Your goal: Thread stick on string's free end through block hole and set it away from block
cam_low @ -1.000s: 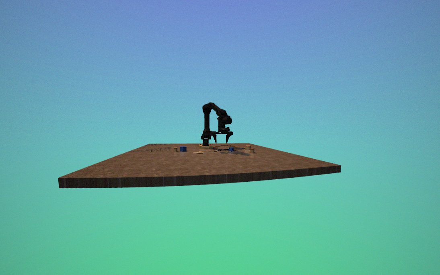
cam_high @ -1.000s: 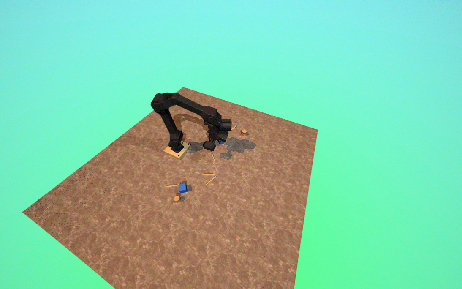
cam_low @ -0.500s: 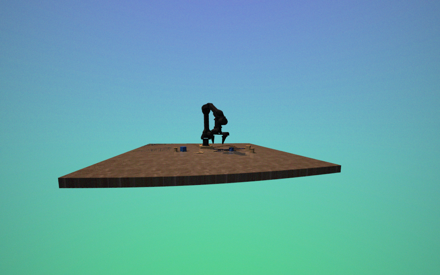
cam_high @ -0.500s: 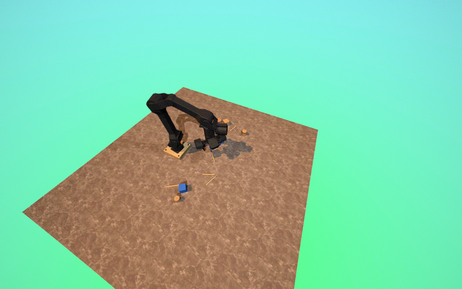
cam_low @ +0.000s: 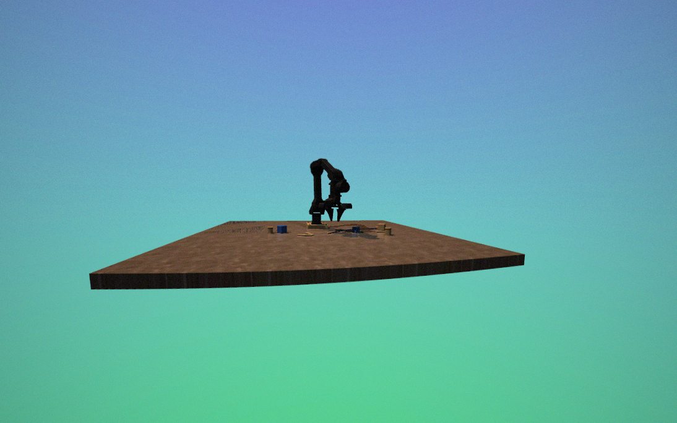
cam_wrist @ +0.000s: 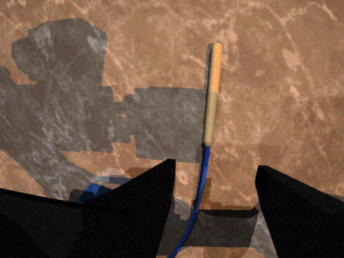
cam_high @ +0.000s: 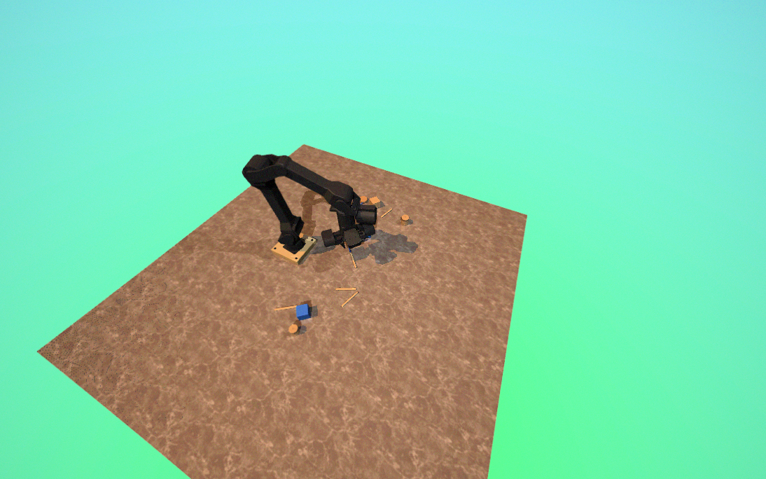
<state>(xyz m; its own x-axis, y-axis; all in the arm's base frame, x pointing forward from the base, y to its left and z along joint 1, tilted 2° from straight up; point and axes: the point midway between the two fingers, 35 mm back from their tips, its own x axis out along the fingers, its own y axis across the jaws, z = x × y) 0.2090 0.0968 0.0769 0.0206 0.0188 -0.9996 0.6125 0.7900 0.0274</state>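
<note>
The blue block is 12 cm to the left of my gripper tip and 5 cm below it. From my gripper tip the other things lie so: round wooden button 29 cm to the left, 14 cm behind, 5 cm below; then small wooden cylinder 27 cm to the left, 10 cm ahead, 4 cm below.
</note>
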